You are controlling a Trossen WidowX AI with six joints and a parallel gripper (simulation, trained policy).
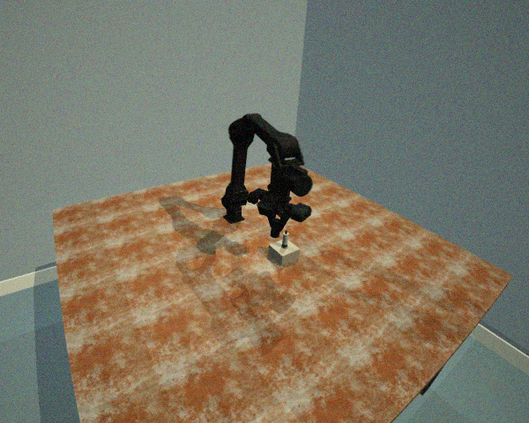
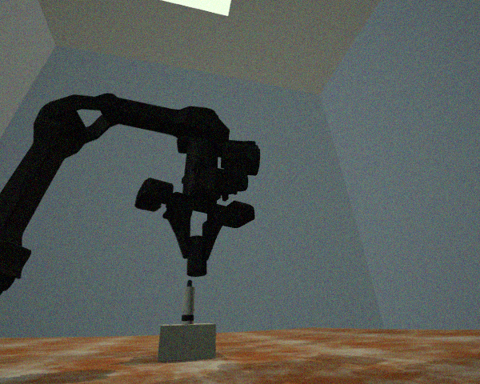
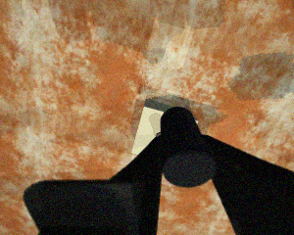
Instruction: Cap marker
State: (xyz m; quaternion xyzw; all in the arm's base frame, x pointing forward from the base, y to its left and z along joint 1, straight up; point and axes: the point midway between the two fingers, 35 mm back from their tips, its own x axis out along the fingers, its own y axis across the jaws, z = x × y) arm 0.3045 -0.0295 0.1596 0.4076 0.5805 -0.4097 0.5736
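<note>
Now: the pale holder block 40 mm to the left of my gripper tip and 110 mm below it. The rest, counted from my gripper tip: black marker cap right at my gripper tip.
</note>
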